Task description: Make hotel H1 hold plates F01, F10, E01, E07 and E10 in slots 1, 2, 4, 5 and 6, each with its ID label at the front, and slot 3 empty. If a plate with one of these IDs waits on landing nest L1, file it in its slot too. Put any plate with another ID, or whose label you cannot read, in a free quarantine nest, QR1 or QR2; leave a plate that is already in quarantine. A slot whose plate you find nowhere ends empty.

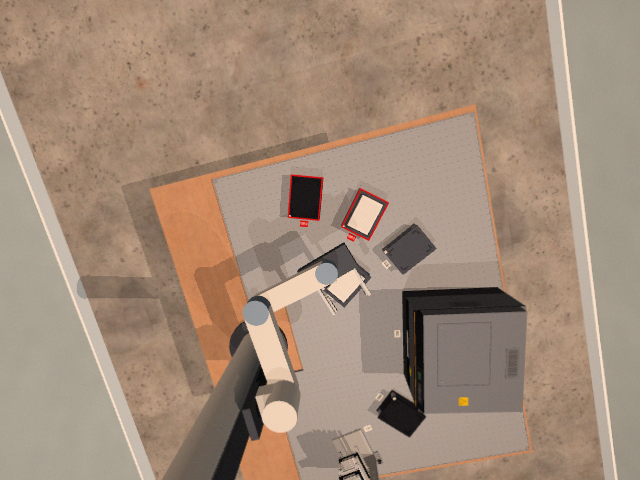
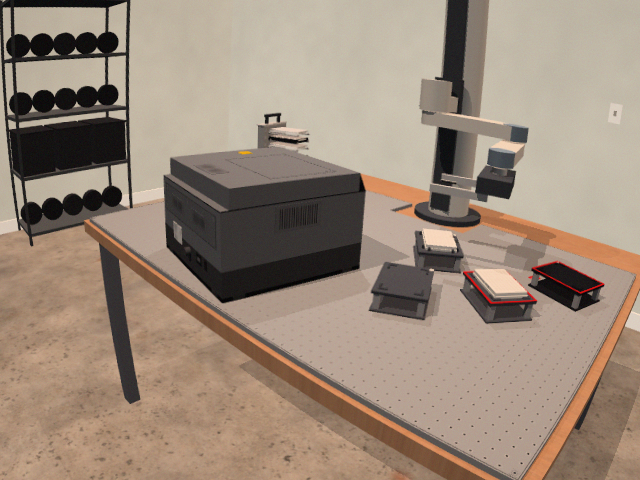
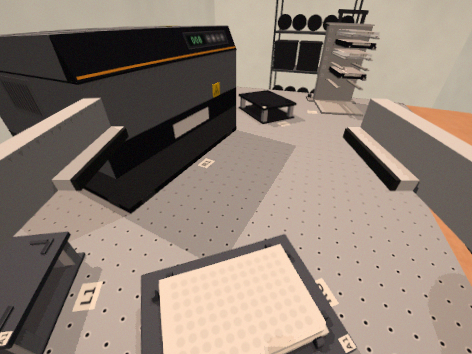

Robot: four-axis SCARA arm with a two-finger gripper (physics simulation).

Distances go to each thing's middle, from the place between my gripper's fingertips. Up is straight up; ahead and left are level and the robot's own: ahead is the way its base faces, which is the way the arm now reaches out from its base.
Now: the landing nest L1 [image 2: 402, 281] 260 mm ahead of my hand, 100 mm to the left of it and 170 mm below it. Also, from my hand: hotel H1 [image 3: 323, 90]: 140 mm behind, 810 mm to the right, 90 mm below.
